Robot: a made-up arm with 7 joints. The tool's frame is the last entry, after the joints.
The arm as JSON. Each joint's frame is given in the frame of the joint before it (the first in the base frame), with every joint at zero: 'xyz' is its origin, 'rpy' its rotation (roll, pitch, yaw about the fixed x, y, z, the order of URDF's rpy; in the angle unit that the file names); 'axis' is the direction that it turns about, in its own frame. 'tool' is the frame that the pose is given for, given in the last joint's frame.
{
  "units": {
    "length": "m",
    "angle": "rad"
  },
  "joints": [
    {
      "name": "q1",
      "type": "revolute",
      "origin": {
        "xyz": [
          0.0,
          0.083,
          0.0
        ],
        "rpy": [
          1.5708,
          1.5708,
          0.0
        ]
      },
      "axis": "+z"
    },
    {
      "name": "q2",
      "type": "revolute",
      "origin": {
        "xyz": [
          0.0,
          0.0,
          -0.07
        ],
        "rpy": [
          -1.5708,
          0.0,
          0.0
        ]
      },
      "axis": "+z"
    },
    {
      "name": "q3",
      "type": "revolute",
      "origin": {
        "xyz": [
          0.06,
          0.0,
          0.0
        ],
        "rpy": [
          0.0,
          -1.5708,
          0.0
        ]
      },
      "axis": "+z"
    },
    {
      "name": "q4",
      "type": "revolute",
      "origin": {
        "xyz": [
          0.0,
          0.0,
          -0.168
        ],
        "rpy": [
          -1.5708,
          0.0,
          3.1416
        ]
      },
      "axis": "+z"
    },
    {
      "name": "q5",
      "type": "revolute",
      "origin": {
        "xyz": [
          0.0,
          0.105,
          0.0
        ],
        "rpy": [
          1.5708,
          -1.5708,
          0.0
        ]
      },
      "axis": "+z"
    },
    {
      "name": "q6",
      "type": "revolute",
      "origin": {
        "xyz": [
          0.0,
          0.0,
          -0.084
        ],
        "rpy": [
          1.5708,
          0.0,
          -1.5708
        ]
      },
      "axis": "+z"
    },
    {
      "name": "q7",
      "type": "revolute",
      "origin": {
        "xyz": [
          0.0,
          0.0,
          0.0
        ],
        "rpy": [
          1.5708,
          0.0,
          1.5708
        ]
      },
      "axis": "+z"
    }
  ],
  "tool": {
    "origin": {
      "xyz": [
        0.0,
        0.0,
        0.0
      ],
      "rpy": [
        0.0,
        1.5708,
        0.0
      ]
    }
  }
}
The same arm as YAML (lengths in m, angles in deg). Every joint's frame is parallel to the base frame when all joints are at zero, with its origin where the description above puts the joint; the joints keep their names.
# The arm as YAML. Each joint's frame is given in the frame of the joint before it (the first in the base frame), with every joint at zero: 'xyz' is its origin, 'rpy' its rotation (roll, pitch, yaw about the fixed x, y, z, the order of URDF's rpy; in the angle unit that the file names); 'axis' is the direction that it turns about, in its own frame. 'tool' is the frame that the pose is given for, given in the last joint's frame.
units:
  length: m
  angle: deg
joints:
  - name: q1
    type: revolute
    origin:
      xyz: [0.0, 0.083, 0.0]
      rpy: [0.0, 0.0, 0.0]
    axis: [0.0, -1.0, 0.0]
  - name: q2
    type: revolute
    origin:
      xyz: [0.0, 0.07, 0.0]
      rpy: [0.0, 0.0, 0.0]
    axis: [1.0, 0.0, 0.0]
  - name: q3
    type: revolute
    origin:
      xyz: [0.0, 0.0, -0.06]
      rpy: [0.0, 0.0, 0.0]
    axis: [0.0, 0.0, 1.0]
  - name: q4
    type: revolute
    origin:
      xyz: [0.0, 0.0, -0.168]
      rpy: [0.0, 0.0, 0.0]
    axis: [0.0, -1.0, 0.0]
  - name: q5
    type: revolute
    origin:
      xyz: [0.0, 0.0, -0.105]
      rpy: [0.0, 0.0, 0.0]
    axis: [0.0, 0.0, 1.0]
  - name: q6
    type: revolute
    origin:
      xyz: [0.0, 0.0, -0.084]
      rpy: [0.0, 0.0, 0.0]
    axis: [0.0, 1.0, 0.0]
  - name: q7
    type: revolute
    origin:
      xyz: [0.0, 0.0, 0.0]
      rpy: [0.0, 0.0, 0.0]
    axis: [-1.0, 0.0, 0.0]
tool:
  origin:
    xyz: [0.0, 0.0, 0.0]
    rpy: [0.0, 0.0, 0.0]

